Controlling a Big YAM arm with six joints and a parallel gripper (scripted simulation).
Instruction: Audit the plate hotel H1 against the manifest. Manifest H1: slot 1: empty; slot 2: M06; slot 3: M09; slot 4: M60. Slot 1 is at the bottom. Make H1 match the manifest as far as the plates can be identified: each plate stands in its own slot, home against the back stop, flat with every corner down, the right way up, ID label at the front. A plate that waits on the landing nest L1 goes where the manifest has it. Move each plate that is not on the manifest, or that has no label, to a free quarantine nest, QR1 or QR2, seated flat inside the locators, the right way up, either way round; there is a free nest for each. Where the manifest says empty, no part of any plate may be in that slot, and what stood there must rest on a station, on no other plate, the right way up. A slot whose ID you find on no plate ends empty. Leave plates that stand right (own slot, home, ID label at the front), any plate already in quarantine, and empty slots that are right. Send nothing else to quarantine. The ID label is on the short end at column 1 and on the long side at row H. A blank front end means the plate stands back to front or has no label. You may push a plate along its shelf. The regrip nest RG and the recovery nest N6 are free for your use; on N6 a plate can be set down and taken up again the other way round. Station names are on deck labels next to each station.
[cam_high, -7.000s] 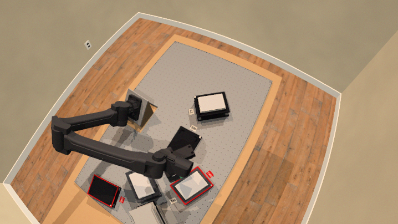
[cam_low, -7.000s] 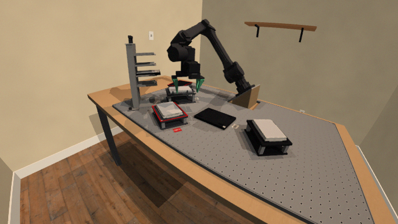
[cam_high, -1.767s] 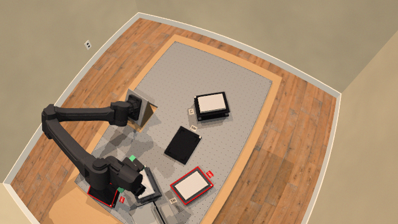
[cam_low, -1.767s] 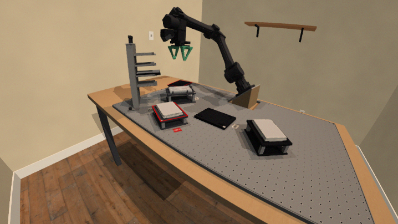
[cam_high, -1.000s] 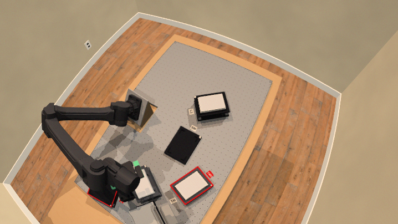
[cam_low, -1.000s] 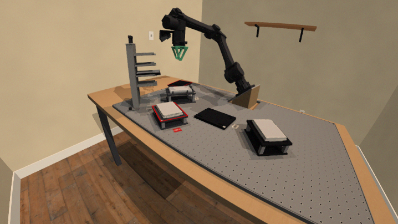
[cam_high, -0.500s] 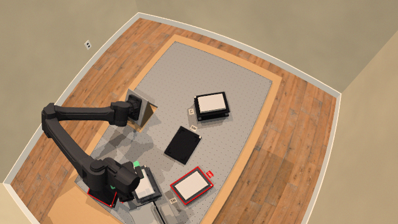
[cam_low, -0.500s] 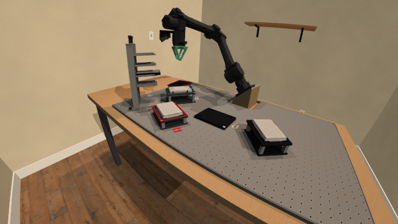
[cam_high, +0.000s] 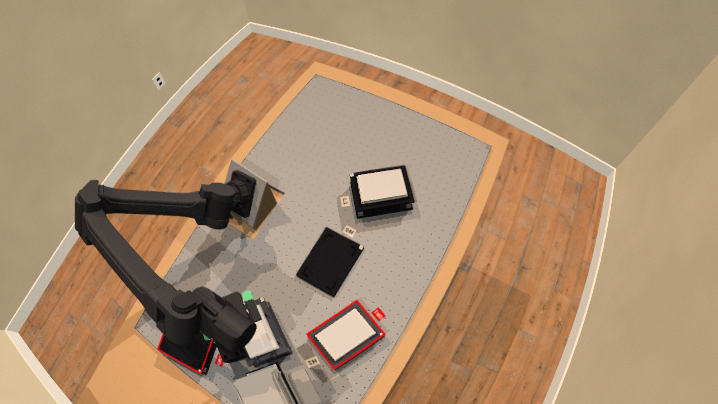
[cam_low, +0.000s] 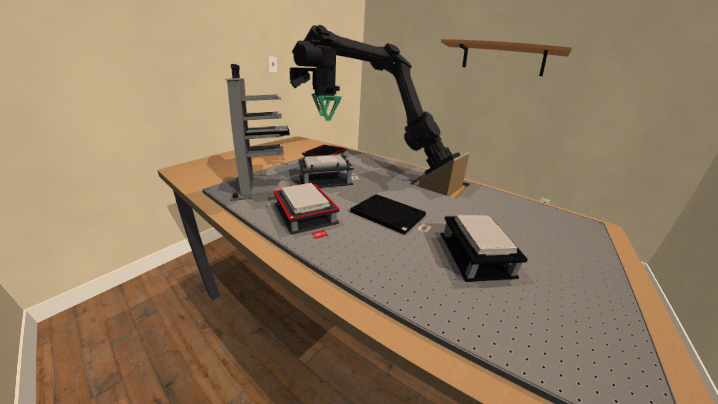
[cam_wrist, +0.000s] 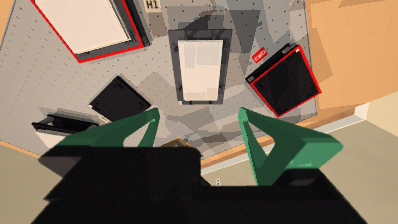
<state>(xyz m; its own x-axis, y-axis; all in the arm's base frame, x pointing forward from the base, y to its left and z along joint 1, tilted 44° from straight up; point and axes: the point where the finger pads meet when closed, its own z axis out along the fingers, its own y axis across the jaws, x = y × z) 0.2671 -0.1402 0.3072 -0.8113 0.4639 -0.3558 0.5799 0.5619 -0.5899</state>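
The grey regrip nest lies 16 cm below my hand. The rest, counted from my hand: plate hotel H1: 21 cm ahead, 15 cm to the right, 5 cm below; then H1 deck label: 22 cm below, 16 cm ahead, 1 cm to the left; then dark plate: 14 cm ahead, 10 cm to the right, 4 cm below.
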